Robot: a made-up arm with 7 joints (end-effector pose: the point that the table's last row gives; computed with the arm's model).
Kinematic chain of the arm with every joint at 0, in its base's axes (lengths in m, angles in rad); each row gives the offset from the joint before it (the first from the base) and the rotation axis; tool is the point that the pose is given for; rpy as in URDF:
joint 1: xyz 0 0 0.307 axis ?
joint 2: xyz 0 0 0 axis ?
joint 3: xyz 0 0 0.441 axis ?
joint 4: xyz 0.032 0 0 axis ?
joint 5: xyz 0.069 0 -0.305 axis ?
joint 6: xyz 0 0 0 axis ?
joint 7: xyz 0.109 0 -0.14 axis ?
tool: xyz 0 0 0 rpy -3.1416 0 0
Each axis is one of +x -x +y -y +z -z.
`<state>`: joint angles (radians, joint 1 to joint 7).
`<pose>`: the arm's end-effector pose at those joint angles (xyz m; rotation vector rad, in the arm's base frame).
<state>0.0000 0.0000 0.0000 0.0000 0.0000 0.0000 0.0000</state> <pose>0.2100 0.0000 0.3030 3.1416 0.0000 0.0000</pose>
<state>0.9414 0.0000 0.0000 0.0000 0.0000 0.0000 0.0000</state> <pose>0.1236 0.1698 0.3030 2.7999 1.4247 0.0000</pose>
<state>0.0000 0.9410 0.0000 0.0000 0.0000 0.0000 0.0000</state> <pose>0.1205 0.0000 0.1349 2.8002 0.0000 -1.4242</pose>
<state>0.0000 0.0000 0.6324 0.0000 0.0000 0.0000 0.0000</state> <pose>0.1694 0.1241 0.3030 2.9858 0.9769 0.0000</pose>
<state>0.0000 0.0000 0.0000 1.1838 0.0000 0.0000 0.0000</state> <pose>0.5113 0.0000 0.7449 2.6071 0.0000 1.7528</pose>
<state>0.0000 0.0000 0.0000 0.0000 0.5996 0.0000 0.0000</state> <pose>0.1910 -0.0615 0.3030 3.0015 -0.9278 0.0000</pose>
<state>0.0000 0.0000 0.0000 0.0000 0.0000 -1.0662 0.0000</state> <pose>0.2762 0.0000 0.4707 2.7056 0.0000 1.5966</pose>
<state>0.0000 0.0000 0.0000 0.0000 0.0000 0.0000 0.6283</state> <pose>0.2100 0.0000 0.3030 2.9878 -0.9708 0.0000</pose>
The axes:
joint 1: +z
joint 2: +y
joint 3: +z
joint 4: -y
joint 5: -z
joint 6: +y
joint 7: -z

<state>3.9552 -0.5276 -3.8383 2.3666 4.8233 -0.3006 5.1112</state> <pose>0.4835 0.4343 0.8449 -0.3615 1.2744 0.5811</pose>
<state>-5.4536 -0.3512 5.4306 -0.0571 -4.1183 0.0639 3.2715</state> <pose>0.0219 -0.0782 0.2799 -2.6571 -1.1728 -0.4763</pose>
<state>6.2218 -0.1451 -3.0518 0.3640 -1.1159 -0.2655 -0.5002</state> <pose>-0.3094 -0.1353 0.3674 2.0191 -1.8319 -0.0877</pose>
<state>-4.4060 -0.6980 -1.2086 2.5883 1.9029 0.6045 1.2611</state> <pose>0.3628 -0.4241 1.0321 0.0634 0.0609 0.8768</pose>
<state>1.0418 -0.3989 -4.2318 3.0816 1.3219 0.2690 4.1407</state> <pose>-0.1534 -0.2468 1.1767 0.7067 -0.0595 -0.8240</pose>
